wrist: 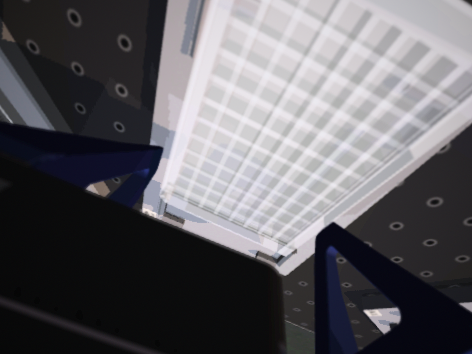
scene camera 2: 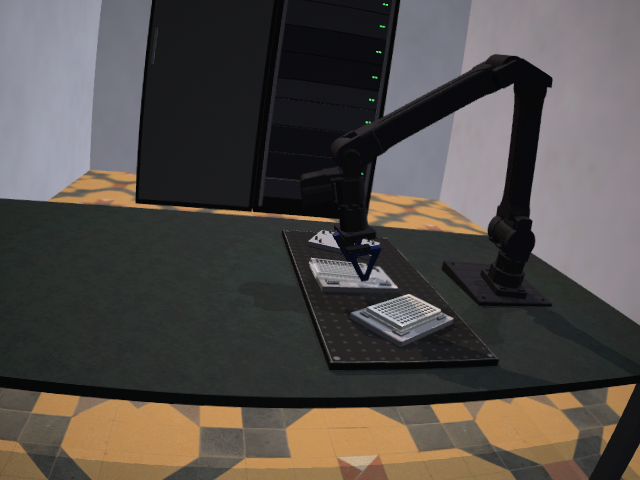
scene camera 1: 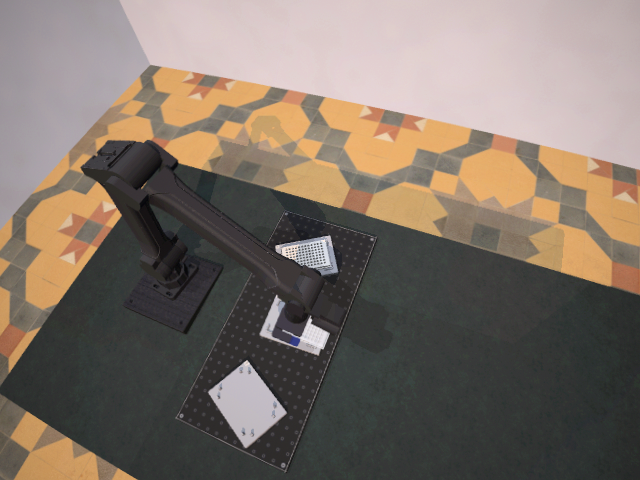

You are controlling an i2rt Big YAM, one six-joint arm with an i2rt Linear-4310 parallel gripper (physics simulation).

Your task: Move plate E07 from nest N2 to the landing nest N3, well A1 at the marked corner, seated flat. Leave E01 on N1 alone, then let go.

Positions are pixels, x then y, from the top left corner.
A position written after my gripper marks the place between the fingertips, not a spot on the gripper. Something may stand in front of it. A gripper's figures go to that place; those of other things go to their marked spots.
Labels:
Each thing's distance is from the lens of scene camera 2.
my gripper [scene camera 2: 358, 272]: 1.03 m
clear well plate [scene camera 2: 323, 269]: 0.99 m
white perforated plate [scene camera 2: 407, 312]: 0.88 m
The marked spots on the white perforated plate and the clear well plate are 0.21 m apart.

